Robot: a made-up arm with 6 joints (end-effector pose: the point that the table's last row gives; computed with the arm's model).
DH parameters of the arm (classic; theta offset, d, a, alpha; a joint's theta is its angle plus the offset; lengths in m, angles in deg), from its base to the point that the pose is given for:
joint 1: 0 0.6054 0.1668 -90
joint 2: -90 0 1.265 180
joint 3: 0 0 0.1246 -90
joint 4: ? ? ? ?
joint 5: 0 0 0 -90
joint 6: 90 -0.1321 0 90
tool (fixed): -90 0 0 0
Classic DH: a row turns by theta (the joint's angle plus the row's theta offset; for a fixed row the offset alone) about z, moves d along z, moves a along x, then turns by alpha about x.
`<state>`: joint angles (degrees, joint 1 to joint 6).
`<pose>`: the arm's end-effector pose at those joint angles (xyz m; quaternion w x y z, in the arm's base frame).
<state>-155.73 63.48 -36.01 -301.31 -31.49 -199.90</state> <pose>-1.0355 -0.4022 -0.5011 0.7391 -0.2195 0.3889 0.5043</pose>
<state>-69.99 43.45 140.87 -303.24 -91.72 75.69</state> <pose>0.1642 -0.7736 3.0670 0.3575 -0.2702 0.5019 -0.7398</pose>
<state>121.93 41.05 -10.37 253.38 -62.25 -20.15</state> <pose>-1.2251 1.7541 0.3849 0.0998 -0.0329 0.9826 0.1530</pose>
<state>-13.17 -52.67 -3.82 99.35 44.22 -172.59</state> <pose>0.1880 0.0494 2.6959 0.8373 0.3854 -0.1060 0.3732</pose>
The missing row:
joint 4: 0 -1.567 0 90
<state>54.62 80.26 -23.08 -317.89 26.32 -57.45</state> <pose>0.6559 0.9915 -0.8593 0.6316 -0.1127 0.6912 0.3327</pose>
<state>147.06 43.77 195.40 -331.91 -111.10 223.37</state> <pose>0.2855 -0.1158 2.2269 0.1818 -0.5379 -0.7846 -0.2490</pose>
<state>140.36 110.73 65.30 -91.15 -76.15 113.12</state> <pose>-2.0550 1.5360 -0.8920 0.3190 0.1362 -0.1495 -0.9259</pose>
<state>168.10 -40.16 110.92 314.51 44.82 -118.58</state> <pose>2.1610 -0.3875 2.2091 0.9656 -0.2004 0.0120 0.1654</pose>
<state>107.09 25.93 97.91 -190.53 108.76 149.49</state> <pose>-0.3716 1.1307 3.1933 0.5371 -0.1158 0.3940 0.7369</pose>
